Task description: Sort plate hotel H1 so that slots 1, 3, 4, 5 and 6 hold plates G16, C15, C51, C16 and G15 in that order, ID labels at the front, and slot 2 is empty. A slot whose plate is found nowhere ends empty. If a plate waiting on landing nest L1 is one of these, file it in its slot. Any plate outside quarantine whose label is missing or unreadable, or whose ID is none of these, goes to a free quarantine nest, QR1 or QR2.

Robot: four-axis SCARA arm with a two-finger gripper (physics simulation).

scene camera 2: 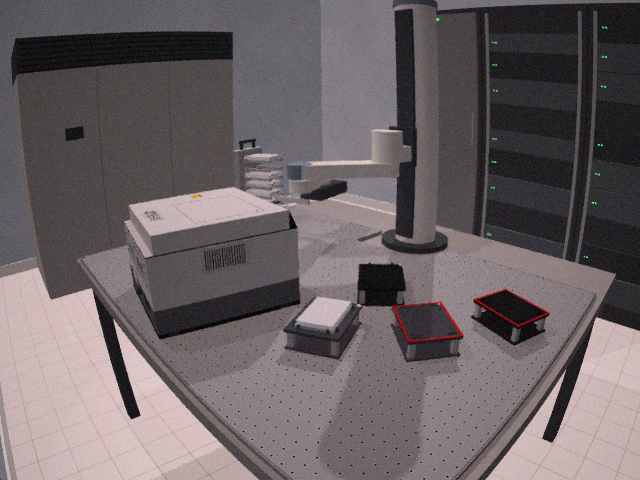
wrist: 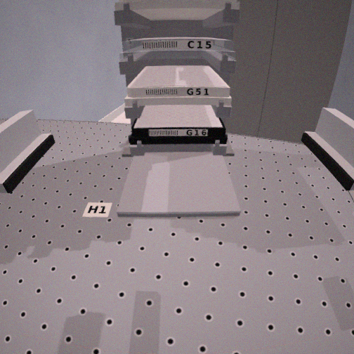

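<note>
Plate hotel H1 (scene camera 2: 239, 170) (wrist: 179, 192) stands at the back of the table. In the wrist view, white plate G16 (wrist: 177, 117) lies in its lowest slot over a black holder. White plate G51 (wrist: 178, 80) is in the slot above, and clear plate C15 (wrist: 155, 45) is above that. All three labels face front. The higher slots are cut off at the top. My gripper (scene camera 2: 293, 200) (wrist: 177, 118) is open and empty, in front of the hotel, its fingers wide to either side. A white plate (scene camera 2: 324, 313) sits on a dark nest (scene camera 2: 312, 341); its label is not readable.
A large white instrument (scene camera 2: 222, 279) stands at the left. A black nest (scene camera 2: 381, 277) and two red-rimmed nests (scene camera 2: 428, 322) (scene camera 2: 510, 306) stand on the right part of the table; their tags are not visible. The arm's column (scene camera 2: 424, 129) rises at the back. An H1 tag (wrist: 97, 209) lies beside the hotel base.
</note>
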